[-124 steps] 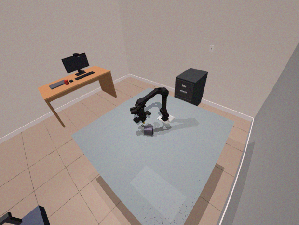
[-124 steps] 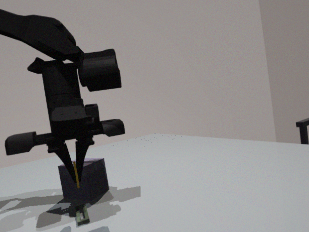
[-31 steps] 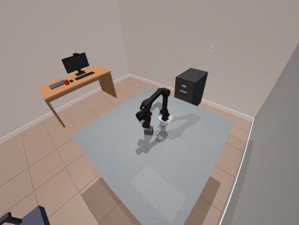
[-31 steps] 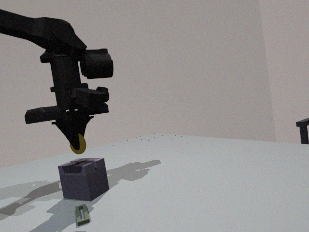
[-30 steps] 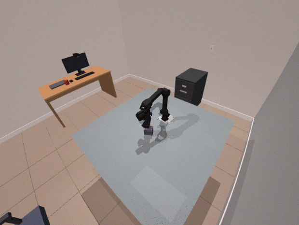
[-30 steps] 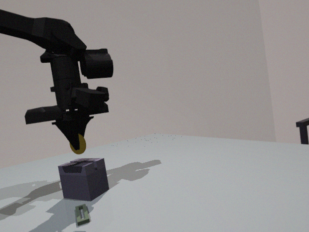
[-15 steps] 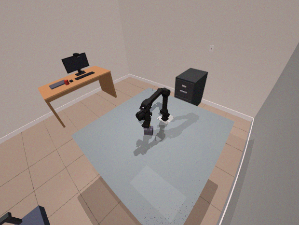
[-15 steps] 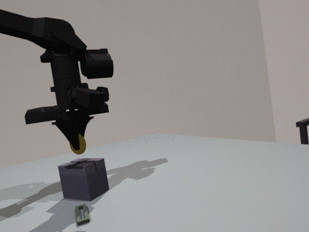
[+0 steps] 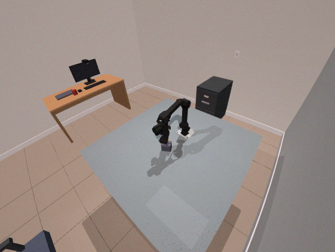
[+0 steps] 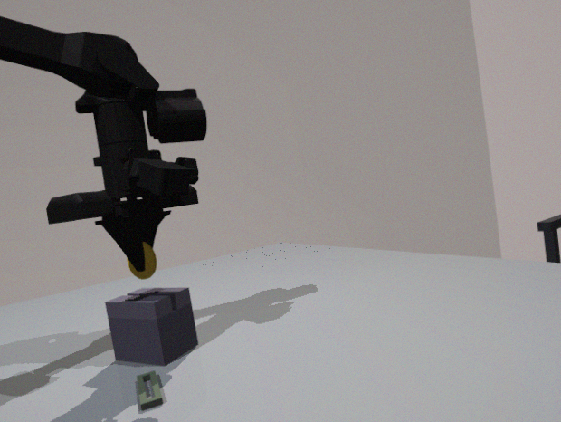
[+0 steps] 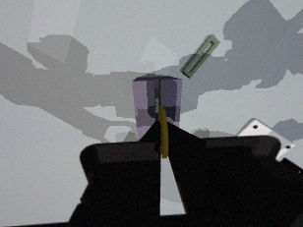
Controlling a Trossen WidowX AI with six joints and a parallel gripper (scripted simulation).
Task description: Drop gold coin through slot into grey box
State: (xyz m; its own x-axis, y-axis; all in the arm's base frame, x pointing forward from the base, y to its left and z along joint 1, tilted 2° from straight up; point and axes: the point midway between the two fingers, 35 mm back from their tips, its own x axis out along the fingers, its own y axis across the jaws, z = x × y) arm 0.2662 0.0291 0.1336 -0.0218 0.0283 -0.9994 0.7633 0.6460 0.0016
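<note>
My gripper tip is now 10 mm below the coin.
</note>
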